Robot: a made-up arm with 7 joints.
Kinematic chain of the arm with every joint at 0, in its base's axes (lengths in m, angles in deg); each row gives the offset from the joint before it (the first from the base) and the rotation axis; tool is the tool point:
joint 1: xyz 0 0.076 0 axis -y
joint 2: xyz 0 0.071 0 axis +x
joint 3: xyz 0 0 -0.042 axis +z
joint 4: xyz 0 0 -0.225 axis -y
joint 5: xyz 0 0 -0.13 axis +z
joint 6: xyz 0 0 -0.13 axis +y
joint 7: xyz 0 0 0 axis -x
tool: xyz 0 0 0
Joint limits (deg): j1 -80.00..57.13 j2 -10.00..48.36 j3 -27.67..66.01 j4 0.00..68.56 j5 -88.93..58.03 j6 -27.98..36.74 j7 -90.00..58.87
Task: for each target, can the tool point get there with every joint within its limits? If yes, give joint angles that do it. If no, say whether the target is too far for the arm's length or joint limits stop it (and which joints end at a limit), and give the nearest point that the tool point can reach.
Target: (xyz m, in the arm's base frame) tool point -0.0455 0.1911 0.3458
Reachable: no: joint limits stop it (at a limit: joint 1, joint 2, joint 4) | nearest point 0.2166 0.5137 0.0911 | short by 0.487 m
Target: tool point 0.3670 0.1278 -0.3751
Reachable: yes | joints 40.80 -5.13 40.24 9.49 36.77 5.67 -4.67
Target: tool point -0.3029 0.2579 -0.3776
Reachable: yes | joints -49.35 -3.27 57.10 39.15 -37.49 18.66 -49.35
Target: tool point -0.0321 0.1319 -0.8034
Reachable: no: too far | nearest point -0.0210 0.1371 -0.5265 | short by 0.277 m
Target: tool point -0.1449 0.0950 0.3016
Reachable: no: joint limits stop it (at a limit: joint 1, joint 2, joint 4) | nearest point -0.5111 0.0555 -0.0901 | short by 0.538 m
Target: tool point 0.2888 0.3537 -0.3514
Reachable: yes | joints 19.22 25.60 0.71 37.15 -73.88 24.59 -26.21
